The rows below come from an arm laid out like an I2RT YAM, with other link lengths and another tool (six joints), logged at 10 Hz.
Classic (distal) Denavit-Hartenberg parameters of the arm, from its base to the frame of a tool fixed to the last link. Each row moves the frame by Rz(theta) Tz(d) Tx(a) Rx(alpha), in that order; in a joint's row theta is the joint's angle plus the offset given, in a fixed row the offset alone. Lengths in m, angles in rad.
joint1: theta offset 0, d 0.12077, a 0.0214, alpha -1.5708
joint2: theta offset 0, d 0, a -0.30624, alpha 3.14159
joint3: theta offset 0.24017, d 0, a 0.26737, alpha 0
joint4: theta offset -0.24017, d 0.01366, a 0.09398, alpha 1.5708
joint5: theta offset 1.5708, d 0.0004, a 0, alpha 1.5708
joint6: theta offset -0.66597, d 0, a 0.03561, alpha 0
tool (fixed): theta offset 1.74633, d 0.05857, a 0, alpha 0
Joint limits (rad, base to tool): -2.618..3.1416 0..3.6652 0..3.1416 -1.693..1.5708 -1.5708..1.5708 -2.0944..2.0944
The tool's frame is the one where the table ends.
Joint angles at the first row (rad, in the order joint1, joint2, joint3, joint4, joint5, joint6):
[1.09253 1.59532 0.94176 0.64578 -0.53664 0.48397]
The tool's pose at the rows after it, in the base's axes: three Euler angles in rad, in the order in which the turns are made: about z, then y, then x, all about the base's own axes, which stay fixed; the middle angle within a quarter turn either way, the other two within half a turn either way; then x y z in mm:
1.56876 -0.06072 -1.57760 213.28 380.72 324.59
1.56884 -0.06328 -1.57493 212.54 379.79 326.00
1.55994 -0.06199 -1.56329 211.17 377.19 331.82
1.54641 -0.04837 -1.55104 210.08 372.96 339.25
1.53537 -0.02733 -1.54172 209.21 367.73 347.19
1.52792 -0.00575 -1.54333 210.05 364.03 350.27
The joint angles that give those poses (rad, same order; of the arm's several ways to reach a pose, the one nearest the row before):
[1.09126 1.59533 0.94318 0.64422 -0.54025 0.48474]
[1.09142 1.59023 0.94186 0.64355 -0.54265 0.48625]
[1.09167 1.57612 0.94187 0.64299 -0.54110 0.48361]
[1.09143 1.55623 0.94186 0.63721 -0.52763 0.47659]
[1.09077 1.53266 0.94319 0.62272 -0.50713 0.47037]
[1.08782 1.51970 0.94340 0.60741 -0.48853 0.46200]

